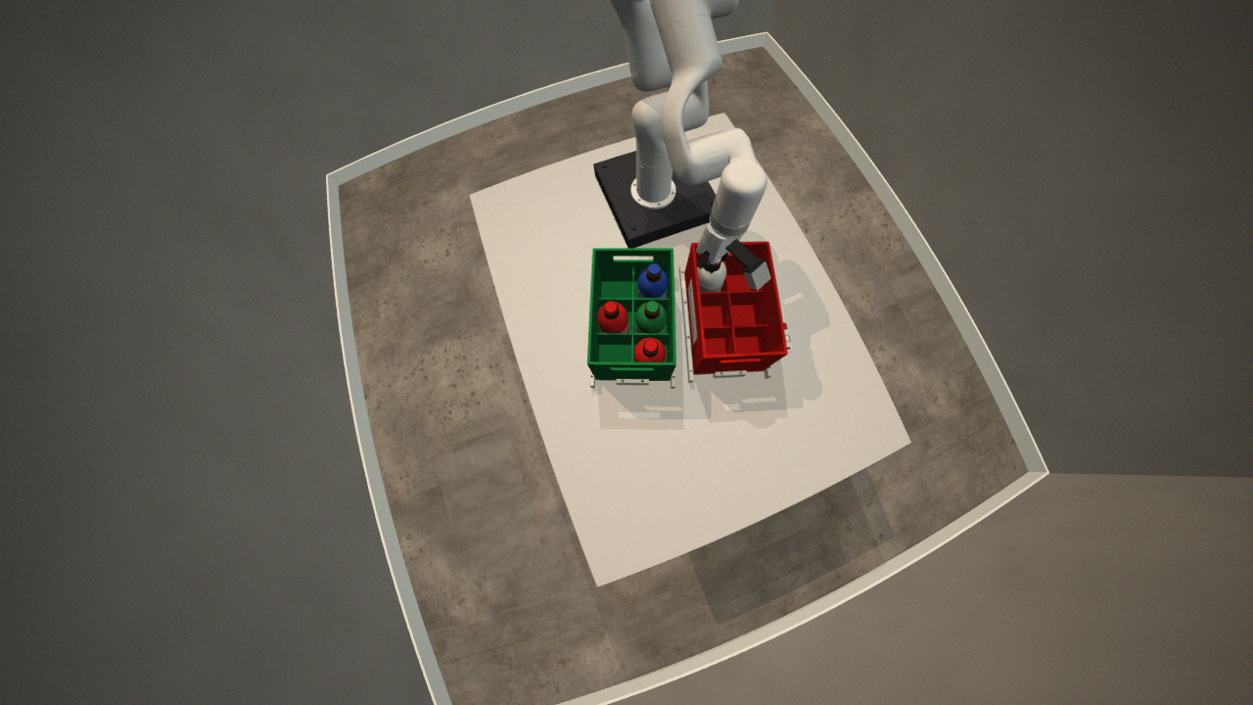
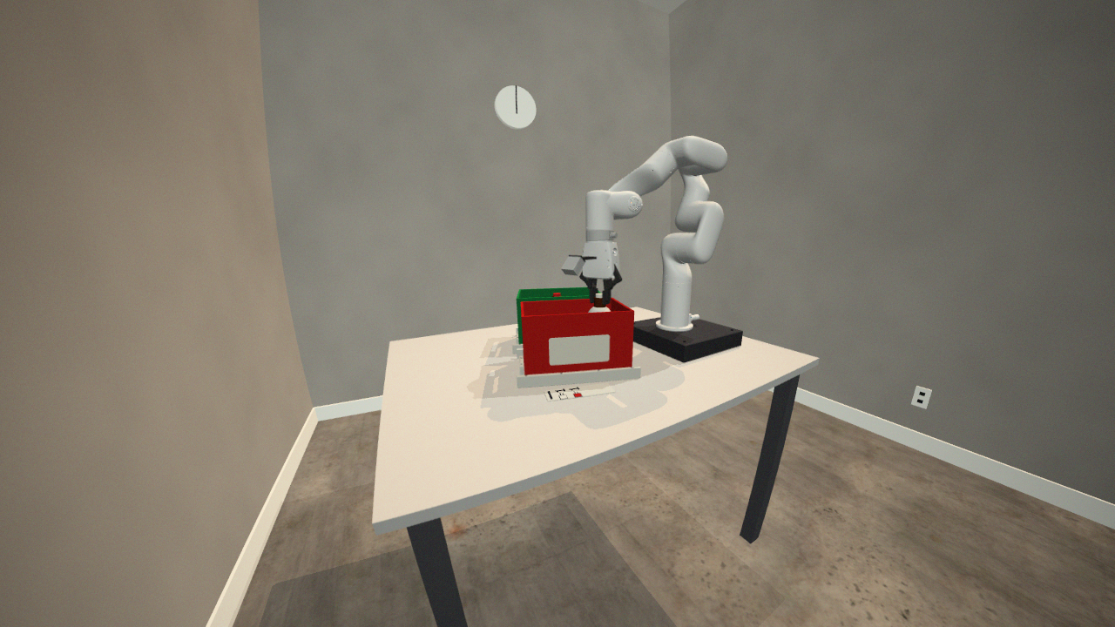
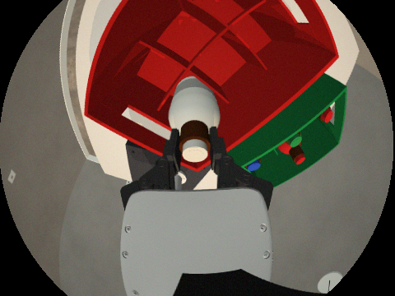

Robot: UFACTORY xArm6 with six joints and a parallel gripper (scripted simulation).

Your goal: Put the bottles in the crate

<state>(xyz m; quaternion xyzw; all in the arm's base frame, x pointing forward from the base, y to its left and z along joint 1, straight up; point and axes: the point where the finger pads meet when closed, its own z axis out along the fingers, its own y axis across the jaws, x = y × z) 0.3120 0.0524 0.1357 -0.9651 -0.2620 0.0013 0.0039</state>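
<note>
Right now my hand is 70 mm above the white bottle. The rest, counted from my hand: green bottle: 70 mm ahead, 160 mm to the right, 100 mm below; red crate: 90 mm ahead, 30 mm to the left, 110 mm below; blue bottle: 20 mm behind, 130 mm to the right, 100 mm below.
</note>
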